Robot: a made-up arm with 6 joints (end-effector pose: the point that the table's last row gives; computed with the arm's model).
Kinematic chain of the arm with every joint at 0, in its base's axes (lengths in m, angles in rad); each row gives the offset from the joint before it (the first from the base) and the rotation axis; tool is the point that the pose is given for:
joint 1: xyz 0 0 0.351 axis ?
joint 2: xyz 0 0 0 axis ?
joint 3: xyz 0 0 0.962 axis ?
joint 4: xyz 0 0 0 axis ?
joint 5: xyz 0.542 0 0 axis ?
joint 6: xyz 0 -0.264 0 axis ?
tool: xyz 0 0 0
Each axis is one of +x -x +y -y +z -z.
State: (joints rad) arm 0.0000 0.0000 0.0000 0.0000 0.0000 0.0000
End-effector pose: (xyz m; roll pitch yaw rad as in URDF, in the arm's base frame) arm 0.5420 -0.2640 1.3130 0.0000 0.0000 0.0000
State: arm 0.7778 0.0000 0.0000 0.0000 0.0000 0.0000
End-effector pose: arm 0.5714 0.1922 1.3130 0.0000 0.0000 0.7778
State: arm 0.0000 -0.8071 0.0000 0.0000 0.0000 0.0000
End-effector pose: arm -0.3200 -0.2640 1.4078 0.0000 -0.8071 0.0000
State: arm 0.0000 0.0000 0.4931 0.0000 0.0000 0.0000
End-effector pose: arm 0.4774 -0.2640 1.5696 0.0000 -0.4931 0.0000
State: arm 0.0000 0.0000 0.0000 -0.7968 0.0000 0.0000
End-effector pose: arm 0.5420 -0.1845 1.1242 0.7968 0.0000 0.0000
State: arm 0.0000 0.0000 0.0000 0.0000 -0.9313 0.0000
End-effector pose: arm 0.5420 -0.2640 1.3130 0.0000 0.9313 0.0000
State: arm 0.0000 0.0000 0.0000 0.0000 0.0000 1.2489
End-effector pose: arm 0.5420 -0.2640 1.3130 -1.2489 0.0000 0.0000
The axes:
joint 1: +z
joint 2: +y
joint 3: -y
joint 4: -x
joint 5: -y
joint 6: -x

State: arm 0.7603 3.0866 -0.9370 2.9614 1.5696 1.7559
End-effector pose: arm -0.4168 -0.0379 -0.2212 1.2391 -0.6767 0.9922
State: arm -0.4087 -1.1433 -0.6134 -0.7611 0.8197 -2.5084
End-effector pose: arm -0.3657 -0.0499 0.8667 -2.2993 -0.9300 -1.4120
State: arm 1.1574 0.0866 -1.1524 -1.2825 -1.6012 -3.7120
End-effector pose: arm 0.0770 -0.0114 0.7145 0.2521 0.0639 3.0111
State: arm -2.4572 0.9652 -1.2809 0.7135 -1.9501 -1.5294
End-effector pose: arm -0.5810 -0.2164 0.3676 -2.2517 -0.8155 1.7749
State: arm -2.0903 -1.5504 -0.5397 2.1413 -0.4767 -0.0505
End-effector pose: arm 0.5517 0.6776 0.9478 -1.2295 -1.0852 -3.0648
